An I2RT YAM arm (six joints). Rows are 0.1 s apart.
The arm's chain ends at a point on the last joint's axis. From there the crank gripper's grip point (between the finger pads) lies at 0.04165 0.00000 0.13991 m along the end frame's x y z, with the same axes.
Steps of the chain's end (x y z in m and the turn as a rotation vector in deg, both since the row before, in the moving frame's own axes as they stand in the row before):
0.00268 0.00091 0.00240 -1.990 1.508 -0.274
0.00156 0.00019 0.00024 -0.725 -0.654 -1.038
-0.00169 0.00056 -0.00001 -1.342 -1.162 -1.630
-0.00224 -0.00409 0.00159 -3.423 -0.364 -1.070
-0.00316 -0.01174 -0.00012 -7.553 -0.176 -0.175
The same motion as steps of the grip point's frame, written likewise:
0.00636 0.00554 0.00117 -1.990 1.508 -0.274
-0.00003 0.00122 0.00070 -0.725 -0.654 -1.038
-0.00451 0.00270 0.00078 -1.342 -1.162 -1.630
-0.00306 0.00350 0.00163 -3.423 -0.364 -1.070
-0.00356 0.00653 -0.00120 -7.553 -0.176 -0.175

